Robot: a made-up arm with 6 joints. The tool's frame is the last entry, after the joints. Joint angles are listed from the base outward. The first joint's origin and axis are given. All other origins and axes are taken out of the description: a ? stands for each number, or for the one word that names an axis. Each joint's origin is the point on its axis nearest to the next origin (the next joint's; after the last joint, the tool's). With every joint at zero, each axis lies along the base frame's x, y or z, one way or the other. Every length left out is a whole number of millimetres.
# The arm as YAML. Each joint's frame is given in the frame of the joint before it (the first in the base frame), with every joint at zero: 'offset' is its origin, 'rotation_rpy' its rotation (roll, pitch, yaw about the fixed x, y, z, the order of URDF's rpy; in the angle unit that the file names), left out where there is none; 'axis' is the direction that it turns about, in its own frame. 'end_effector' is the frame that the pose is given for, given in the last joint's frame.
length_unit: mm
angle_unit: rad
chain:
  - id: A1
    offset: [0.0, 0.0, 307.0]
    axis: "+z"
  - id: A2
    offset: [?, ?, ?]
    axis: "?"
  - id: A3
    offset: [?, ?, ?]
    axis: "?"
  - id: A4
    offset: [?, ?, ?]
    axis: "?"
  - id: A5
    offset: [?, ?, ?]
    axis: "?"
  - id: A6
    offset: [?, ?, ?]
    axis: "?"
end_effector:
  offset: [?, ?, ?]
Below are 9 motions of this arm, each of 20 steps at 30 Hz.
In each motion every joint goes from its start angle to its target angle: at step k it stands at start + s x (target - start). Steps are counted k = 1, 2, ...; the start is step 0. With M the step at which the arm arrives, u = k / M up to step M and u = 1 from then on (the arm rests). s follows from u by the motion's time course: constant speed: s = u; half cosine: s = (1 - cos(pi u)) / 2; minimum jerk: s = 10 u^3 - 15 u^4 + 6 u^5.
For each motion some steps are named. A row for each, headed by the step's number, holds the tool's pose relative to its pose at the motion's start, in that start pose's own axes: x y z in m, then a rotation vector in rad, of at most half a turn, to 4 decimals.
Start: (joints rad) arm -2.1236 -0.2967 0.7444 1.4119 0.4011 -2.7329
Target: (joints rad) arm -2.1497 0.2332 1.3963 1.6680 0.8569 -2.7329
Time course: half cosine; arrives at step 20
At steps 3, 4, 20:
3: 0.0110 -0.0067 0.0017 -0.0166 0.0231 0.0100
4: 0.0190 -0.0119 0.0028 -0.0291 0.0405 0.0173
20: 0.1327 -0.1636 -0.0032 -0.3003 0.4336 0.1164

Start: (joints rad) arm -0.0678 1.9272 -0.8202 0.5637 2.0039 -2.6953
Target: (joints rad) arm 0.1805 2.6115 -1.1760 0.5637 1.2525 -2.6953
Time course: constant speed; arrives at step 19
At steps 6, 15, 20:
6: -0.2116 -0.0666 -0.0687 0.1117 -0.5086 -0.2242
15: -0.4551 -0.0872 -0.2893 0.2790 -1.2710 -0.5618
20: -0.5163 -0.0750 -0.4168 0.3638 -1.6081 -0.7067

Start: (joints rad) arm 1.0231 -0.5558 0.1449 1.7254 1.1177 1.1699
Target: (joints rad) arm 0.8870 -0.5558 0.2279 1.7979 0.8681 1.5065
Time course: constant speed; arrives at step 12
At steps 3, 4, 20:
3: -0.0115 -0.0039 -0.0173 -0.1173 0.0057 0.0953
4: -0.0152 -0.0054 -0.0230 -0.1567 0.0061 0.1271
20: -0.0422 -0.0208 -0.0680 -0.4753 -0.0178 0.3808

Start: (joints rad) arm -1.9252 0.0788 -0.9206 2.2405 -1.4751 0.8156
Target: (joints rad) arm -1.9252 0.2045 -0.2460 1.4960 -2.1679 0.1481
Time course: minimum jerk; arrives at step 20
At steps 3, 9, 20:
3: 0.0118 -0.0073 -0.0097 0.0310 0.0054 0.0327
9: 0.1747 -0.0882 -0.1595 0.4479 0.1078 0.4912
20: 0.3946 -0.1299 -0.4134 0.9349 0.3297 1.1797

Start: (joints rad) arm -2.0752 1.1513 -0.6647 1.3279 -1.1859 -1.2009
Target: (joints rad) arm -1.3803 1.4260 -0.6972 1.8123 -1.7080 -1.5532
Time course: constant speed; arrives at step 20
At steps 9, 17, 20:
9: -0.0629 0.1420 -0.0825 -0.1027 -0.3471 -0.4625
17: -0.0555 0.2430 -0.1815 -0.1430 -0.7531 -0.8185
20: -0.0382 0.2710 -0.2198 -0.1521 -0.9271 -0.9308

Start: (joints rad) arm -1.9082 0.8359 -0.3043 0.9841 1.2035 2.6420
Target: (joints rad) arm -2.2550 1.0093 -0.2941 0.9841 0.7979 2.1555
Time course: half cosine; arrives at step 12
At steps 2, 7, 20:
2: -0.0193 0.0103 0.0113 0.0440 -0.0268 0.0362
7: -0.1868 0.0713 0.1085 0.4345 -0.2048 0.3596
20: -0.2982 0.0863 0.1742 0.7067 -0.2772 0.5877

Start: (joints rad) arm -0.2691 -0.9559 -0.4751 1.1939 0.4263 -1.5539
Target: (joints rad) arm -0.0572 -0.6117 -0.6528 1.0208 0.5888 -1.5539
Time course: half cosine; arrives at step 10
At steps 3, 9, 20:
3: 0.0334 -0.0356 -0.0862 0.0977 0.0800 0.0302
9: 0.0844 -0.0919 -0.4353 0.4496 0.3734 0.1167
20: 0.0839 -0.0920 -0.4465 0.4604 0.3827 0.1187

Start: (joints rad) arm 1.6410 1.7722 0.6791 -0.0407 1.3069 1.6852
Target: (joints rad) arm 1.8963 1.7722 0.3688 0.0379 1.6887 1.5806
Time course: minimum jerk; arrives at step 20
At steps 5, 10, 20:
5: -0.0271 0.0051 0.0259 0.0134 -0.0325 -0.0106
10: -0.1376 0.0163 0.1110 0.0717 -0.1587 -0.0486
20: -0.2861 0.0129 0.1845 0.1608 -0.3202 -0.0891

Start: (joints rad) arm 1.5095 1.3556 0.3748 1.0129 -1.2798 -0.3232
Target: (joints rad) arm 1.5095 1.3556 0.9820 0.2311 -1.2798 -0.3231
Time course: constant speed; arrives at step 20
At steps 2, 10, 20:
2: -0.0227 -0.0462 0.0145 0.0705 -0.0132 0.0682
10: -0.1189 -0.2278 0.0439 0.3247 -0.1005 0.3581
20: -0.2483 -0.4388 0.0217 0.5646 -0.2825 0.7497

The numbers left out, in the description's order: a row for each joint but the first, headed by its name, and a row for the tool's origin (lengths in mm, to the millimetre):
A2: xyz 0.0 0.0 0.0, axis +y
A3: xyz 0.0 0.0 600.0, axis -y
A4: xyz 951.0 0.0 0.0, axis -x
A5: xyz 0.0 -115.0 0.0, axis -y
A6: xyz 0.0 0.0 0.0, axis -x
tool: xyz 0.0 0.0 0.0

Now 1 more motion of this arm.
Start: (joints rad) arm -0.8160 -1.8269 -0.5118 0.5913 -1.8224 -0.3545
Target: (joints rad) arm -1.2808 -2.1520 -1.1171 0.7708 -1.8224 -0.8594
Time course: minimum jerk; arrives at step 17
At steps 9, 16, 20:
9: 0.1354 0.1293 -0.1131 0.3383 -0.0069 -0.3830
16: 0.2871 0.1898 -0.1824 0.6024 -0.0708 -0.6879
20: 0.2878 0.1899 -0.1826 0.6035 -0.0712 -0.6891

